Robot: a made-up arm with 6 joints.
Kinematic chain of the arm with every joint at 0, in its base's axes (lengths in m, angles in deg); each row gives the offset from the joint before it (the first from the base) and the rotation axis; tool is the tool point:
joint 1: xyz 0 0 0.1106 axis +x
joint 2: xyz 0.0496 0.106 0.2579 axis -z
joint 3: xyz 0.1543 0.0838 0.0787 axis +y
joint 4: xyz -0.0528 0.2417 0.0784 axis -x
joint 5: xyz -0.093 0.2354 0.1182 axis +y
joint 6: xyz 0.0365 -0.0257 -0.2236 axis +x
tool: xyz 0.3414 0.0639 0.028
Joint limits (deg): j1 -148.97..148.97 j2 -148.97..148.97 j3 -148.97..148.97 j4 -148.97..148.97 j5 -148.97..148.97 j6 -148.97..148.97
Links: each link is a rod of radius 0.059 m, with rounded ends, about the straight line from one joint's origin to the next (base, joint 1, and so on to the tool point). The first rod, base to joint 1, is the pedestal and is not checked.
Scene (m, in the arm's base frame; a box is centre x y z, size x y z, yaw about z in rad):
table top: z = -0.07
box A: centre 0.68 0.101 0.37 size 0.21 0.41 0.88 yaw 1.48
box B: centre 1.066 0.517 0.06 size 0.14 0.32 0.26 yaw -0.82
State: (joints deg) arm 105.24 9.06 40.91 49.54 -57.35 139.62
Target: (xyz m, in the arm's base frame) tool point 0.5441 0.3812 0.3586
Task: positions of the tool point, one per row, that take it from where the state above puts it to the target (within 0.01 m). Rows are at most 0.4 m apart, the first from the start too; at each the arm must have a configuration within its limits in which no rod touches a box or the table.
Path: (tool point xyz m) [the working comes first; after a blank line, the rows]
Joints at the target: 21.88 25.45 63.29 63.29 -33.29 148.52
Straight joint move there: touches box A.

1: 0.4385 -0.4857 0.8330
2: 0.2620 -0.4511 0.9318
3: 0.0777 -0.4027 0.9836
4: -0.1012 -0.3538 0.9860
5: 0.1100 -0.0754 1.0278
6: 0.2942 0.1653 0.9321
7: 0.4304 0.3234 0.7499
8: 0.5118 0.3890 0.5422
9: 0.5441 0.3812 0.3586

